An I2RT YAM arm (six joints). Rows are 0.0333 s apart.
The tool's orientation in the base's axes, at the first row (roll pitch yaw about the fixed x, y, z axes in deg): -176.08, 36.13, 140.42
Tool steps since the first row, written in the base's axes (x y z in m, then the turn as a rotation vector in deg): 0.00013, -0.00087, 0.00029, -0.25, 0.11, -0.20; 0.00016, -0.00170, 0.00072, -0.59, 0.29, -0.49; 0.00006, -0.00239, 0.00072, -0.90, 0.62, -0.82; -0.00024, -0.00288, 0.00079, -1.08, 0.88, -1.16; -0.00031, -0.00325, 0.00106, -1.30, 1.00, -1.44; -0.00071, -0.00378, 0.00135, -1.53, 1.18, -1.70; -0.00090, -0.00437, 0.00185, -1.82, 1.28, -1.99; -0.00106, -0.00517, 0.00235, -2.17, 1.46, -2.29; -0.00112, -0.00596, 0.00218, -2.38, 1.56, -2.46; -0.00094, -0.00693, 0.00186, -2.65, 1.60, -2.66
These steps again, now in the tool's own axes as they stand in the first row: -0.00070, -0.00058, 0.00019, 0.33, -0.07, 0.01; -0.00140, -0.00120, 0.00021, 0.81, -0.15, 0.03; -0.00169, -0.00178, 0.00047, 1.36, -0.09, 0.03; -0.00180, -0.00234, 0.00050, 1.81, 0.00, 0.12; -0.00210, -0.00268, 0.00041, 2.17, -0.04, 0.20; -0.00230, -0.00336, 0.00024, 2.56, -0.05, 0.24; -0.00278, -0.00395, 0.00001, 2.97, -0.15, 0.31; -0.00339, -0.00468, -0.00012, 3.45, -0.24, 0.33; -0.00366, -0.00530, 0.00033, 3.73, -0.29, 0.34; -0.00408, -0.00588, 0.00108, 4.04, -0.43, 0.37
